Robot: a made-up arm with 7 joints.
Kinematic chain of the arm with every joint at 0, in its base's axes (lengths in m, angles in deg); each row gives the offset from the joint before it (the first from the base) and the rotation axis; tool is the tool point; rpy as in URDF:
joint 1: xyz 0 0 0.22 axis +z
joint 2: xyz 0 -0.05 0.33 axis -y
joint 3: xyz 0 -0.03 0.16 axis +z
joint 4: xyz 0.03 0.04 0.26 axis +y
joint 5: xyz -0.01 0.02 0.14 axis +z
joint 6: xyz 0 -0.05 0.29 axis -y
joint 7: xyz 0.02 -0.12 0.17 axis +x
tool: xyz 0 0 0 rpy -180 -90 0
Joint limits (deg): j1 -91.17..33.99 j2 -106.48..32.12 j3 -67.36..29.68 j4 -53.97..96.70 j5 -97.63..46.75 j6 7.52..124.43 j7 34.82..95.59
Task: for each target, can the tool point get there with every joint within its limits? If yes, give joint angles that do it. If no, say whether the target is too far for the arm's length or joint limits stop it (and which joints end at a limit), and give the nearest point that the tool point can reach.
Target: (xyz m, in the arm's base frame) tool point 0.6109 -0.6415 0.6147
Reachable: yes | joints -54.84 -50.88 17.11 81.09 -52.94 50.97 41.07
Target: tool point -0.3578 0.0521 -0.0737
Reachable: no: joint limits stop it (at a limit: joint 1, joint 2, joint 4, joint 5, joint 6) | nearest point -0.3374 -0.0626 -0.0556 | short by 0.118 m
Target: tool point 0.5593 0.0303 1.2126
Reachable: yes | joints 17.09 -28.95 20.42 37.48 -1.37 108.90 84.79
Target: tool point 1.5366 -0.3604 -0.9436
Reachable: no: too far | nearest point 0.7980 -0.1872 -0.0744 | short by 1.154 m
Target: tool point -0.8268 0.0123 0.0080
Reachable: no: joint limits stop it (at a limit: joint 1, joint 2, joint 5, joint 6) | nearest point -0.5908 -0.1225 0.1423 | short by 0.303 m
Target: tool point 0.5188 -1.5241 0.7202
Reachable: no: too far | nearest point 0.3400 -0.9989 0.6615 | short by 0.558 m
